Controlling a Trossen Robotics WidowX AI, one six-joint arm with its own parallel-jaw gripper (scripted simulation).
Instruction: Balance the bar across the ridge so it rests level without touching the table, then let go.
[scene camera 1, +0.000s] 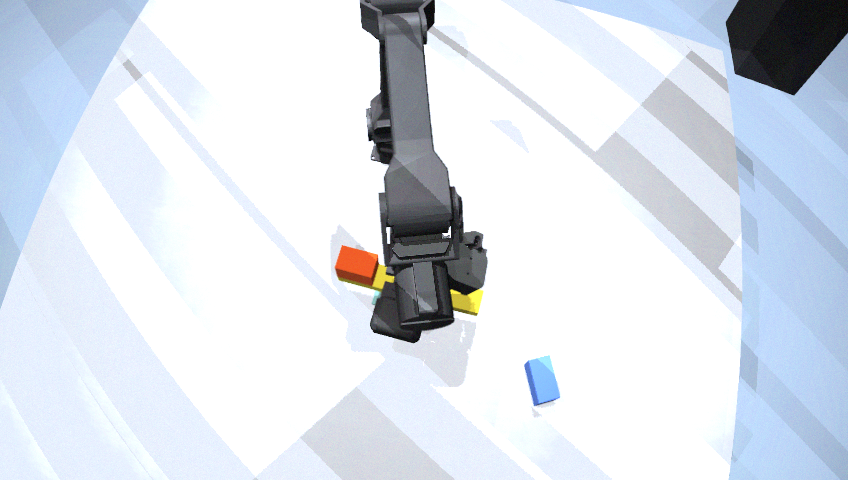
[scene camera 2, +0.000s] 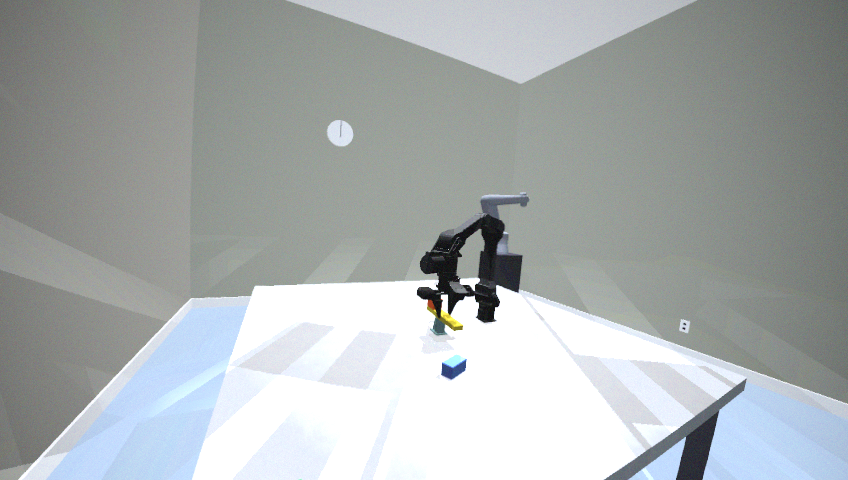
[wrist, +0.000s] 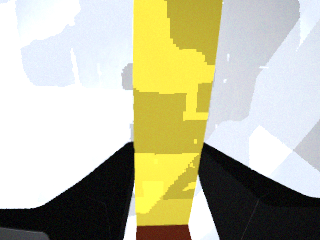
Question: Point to a blue block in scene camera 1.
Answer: At 541, 378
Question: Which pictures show my gripper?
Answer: Scene camera 1, scene camera 2 and the wrist view: all of them.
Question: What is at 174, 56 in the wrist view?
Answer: A bar.
